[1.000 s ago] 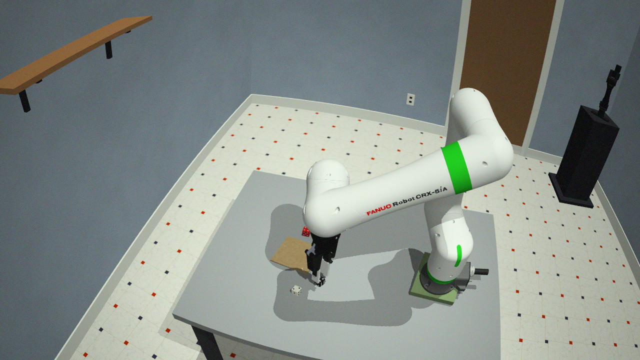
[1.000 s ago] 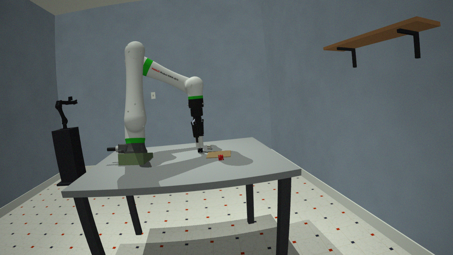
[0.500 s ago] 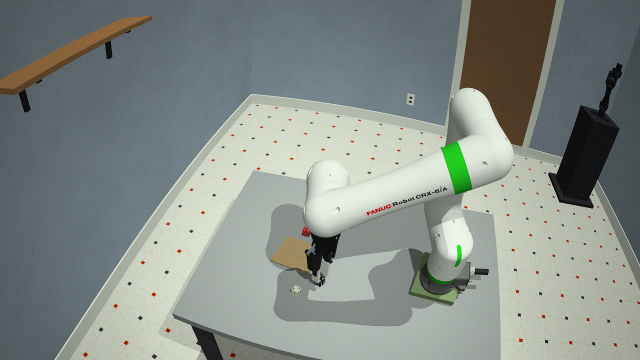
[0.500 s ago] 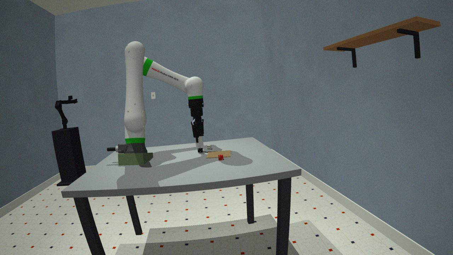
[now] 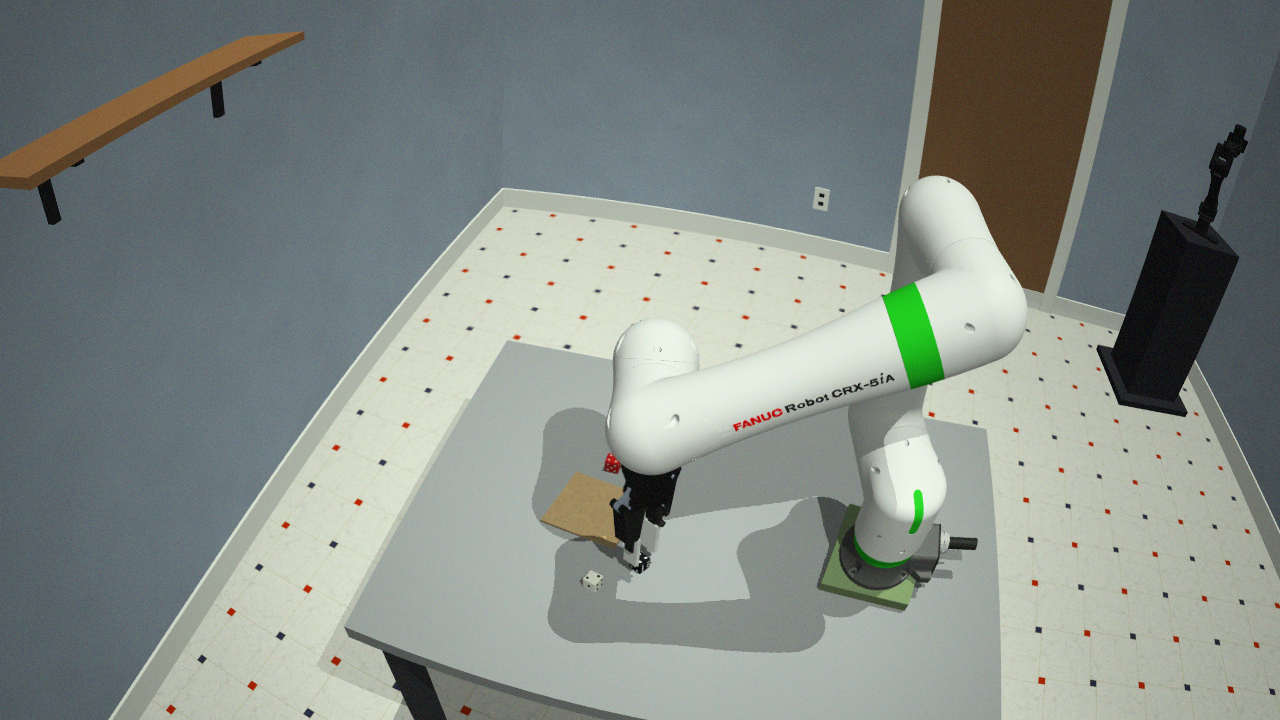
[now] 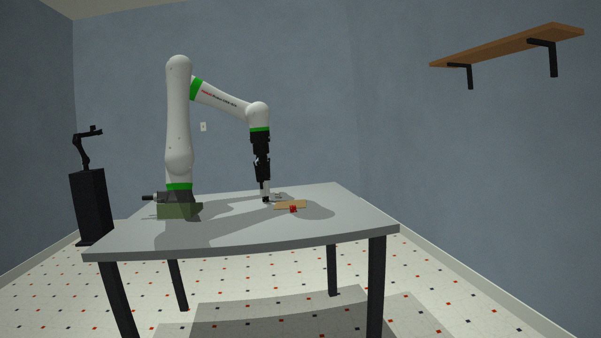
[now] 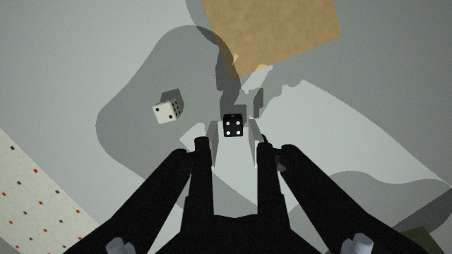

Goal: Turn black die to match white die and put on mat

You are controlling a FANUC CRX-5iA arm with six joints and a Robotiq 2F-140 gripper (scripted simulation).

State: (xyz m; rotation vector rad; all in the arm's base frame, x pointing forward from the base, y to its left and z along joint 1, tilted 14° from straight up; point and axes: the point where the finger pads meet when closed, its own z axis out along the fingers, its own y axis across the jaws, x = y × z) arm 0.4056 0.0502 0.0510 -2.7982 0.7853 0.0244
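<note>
Right now my hand is 50 mm above the black die. Also, from my hand: white die (60 mm ahead, 60 mm to the left, 50 mm below); tan mat (100 mm ahead, 110 mm to the right, 60 mm below); red die (90 mm ahead, 230 mm to the right, 50 mm below).
</note>
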